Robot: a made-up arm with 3 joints. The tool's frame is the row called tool.
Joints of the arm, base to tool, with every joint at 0 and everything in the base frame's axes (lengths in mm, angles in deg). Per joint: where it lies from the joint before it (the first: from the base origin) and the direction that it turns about. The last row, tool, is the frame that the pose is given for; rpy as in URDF.
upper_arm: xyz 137 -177.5 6.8 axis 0 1 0
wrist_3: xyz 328.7 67.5 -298.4 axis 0 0 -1
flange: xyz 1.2 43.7 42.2 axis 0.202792 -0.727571 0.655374
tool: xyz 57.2 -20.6 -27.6 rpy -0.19 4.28 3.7
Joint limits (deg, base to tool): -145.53..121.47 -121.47..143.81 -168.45..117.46
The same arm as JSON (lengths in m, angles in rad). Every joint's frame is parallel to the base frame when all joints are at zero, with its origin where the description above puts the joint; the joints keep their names.
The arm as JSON. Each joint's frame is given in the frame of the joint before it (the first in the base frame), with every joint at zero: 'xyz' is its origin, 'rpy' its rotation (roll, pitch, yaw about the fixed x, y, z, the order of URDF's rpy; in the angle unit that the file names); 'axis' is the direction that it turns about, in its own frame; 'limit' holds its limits. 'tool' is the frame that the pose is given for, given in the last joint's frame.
{"units": {"length": "m", "angle": "rad"}, "joints": [
  {"name": "upper_arm", "type": "revolute", "origin": {"xyz": [0.137, -0.1775, 0.0068], "rpy": [0.0, 0.0, 0.0]}, "axis": "+y", "limit": {"lower": -2.54, "upper": 2.1201}},
  {"name": "wrist_3", "type": "revolute", "origin": {"xyz": [0.3287, 0.0675, -0.2984], "rpy": [0.0, 0.0, 0.0]}, "axis": "-z", "limit": {"lower": -2.1201, "upper": 2.51}},
  {"name": "flange", "type": "revolute", "origin": {"xyz": [0.0012, 0.0437, 0.0422], "rpy": [0.0, 0.0, 0.0]}, "axis": [0.202792, -0.727571, 0.655374], "limit": {"lower": -2.94, "upper": 2.0501}}
], "tool": {"origin": {"xyz": [0.0572, -0.0206, -0.0276], "rpy": [-0.0033, 0.0747, 0.0646]}}}

